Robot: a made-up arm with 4 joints. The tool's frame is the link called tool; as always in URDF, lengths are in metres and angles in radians. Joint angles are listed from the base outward. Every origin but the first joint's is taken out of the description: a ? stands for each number. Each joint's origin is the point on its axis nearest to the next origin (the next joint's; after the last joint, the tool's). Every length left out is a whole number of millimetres.
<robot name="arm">
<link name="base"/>
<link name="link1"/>
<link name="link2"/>
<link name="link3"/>
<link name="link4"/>
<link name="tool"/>
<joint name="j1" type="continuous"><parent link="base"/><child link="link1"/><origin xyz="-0.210 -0.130 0.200" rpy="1.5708 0.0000 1.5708"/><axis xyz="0 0 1"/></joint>
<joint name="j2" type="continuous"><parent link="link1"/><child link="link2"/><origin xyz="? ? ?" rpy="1.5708 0.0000 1.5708"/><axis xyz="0 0 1"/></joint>
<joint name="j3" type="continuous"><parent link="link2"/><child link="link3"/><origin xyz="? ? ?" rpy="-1.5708 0.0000 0.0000"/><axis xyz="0 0 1"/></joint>
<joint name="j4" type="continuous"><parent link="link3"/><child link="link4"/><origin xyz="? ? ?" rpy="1.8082 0.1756 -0.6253"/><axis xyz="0 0 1"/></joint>
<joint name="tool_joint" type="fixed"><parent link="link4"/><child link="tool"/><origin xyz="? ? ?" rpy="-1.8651 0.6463 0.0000"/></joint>
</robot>
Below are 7 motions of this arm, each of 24 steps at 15 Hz.
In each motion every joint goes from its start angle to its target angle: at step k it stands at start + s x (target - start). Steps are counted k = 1, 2, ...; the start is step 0. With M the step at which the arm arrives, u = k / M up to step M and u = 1 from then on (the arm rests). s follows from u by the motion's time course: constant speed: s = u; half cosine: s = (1 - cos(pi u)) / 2; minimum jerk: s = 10 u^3 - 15 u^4 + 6 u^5.
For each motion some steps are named. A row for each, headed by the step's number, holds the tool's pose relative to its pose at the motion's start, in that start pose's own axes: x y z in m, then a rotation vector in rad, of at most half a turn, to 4 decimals.
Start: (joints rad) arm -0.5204 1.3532 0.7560 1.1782
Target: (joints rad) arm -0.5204 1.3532 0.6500 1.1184
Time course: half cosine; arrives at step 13
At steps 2, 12, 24:
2: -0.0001 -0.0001 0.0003 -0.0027 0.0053 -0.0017
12: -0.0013 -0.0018 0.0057 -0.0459 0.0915 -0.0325
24: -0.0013 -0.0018 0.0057 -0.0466 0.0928 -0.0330

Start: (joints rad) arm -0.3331 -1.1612 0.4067 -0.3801
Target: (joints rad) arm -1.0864 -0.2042 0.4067 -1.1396
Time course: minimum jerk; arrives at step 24
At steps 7, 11, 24:
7: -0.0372 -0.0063 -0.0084 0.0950 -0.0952 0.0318
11: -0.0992 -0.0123 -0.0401 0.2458 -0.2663 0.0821
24: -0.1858 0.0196 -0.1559 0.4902 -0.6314 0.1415

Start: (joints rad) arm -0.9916 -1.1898 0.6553 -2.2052
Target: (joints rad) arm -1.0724 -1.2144 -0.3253 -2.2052
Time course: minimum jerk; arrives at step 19
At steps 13, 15, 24:
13: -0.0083 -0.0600 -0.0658 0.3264 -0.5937 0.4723
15: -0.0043 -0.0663 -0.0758 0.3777 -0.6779 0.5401
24: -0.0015 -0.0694 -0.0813 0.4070 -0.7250 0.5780

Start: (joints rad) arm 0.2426 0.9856 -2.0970 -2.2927
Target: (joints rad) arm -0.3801 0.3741 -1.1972 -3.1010
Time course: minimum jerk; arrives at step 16
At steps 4, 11, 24:
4: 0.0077 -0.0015 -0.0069 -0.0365 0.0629 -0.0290
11: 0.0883 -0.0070 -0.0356 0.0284 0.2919 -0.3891
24: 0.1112 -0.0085 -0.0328 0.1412 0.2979 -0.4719

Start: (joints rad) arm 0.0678 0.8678 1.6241 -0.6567
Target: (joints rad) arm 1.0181 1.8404 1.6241 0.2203
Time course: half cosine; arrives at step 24
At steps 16, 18, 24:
16: -0.0511 0.0801 -0.1745 -1.2389 -1.0312 0.0402
18: -0.0497 0.0753 -0.2041 -1.3833 -1.2112 0.0387
24: -0.0423 0.0637 -0.2434 -1.5740 -1.4778 0.0262

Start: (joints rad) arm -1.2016 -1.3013 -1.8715 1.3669
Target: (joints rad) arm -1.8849 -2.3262 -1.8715 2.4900
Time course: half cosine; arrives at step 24
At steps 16, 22, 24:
16: -0.0115 0.0988 0.0006 -0.5164 -1.1895 0.5733
22: -0.0244 0.1275 0.0043 -0.4270 -1.6224 0.7007
24: -0.0256 0.1296 0.0048 -0.4152 -1.6541 0.7073

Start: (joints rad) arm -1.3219 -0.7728 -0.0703 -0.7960
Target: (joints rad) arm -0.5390 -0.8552 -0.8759 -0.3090
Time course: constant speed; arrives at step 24
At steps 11, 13, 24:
11: 0.0133 0.0639 -0.0347 -0.3086 -0.2324 -0.2651
13: 0.0160 0.0740 -0.0437 -0.3703 -0.2818 -0.3075
24: 0.0308 0.1159 -0.1043 -0.7224 -0.5952 -0.5035

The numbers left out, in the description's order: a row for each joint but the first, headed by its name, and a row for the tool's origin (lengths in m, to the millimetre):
j2: 0.020 -0.020 0.000
j3: 0.050 0.174 0.000
j4: 0.014 -0.060 0.000
tool: -0.055 0.007 0.000

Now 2 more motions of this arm.
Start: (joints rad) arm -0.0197 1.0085 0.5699 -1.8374
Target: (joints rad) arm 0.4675 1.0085 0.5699 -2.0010
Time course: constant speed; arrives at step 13
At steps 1, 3, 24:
1: -0.0030 -0.0053 0.0017 -0.0123 0.0273 0.0293
3: -0.0084 -0.0159 0.0055 -0.0375 0.0825 0.0870
24: -0.0229 -0.0683 0.0326 -0.1774 0.3722 0.3551

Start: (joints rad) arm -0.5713 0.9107 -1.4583 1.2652
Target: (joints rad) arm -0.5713 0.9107 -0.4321 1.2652
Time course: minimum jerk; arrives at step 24
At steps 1, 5, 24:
1: 0.0000 0.0000 0.0000 0.0006 -0.0003 0.0002
5: 0.0012 0.0010 -0.0015 0.0547 -0.0298 0.0224
24: 0.0176 0.0242 -0.0106 0.8477 -0.4625 0.3472

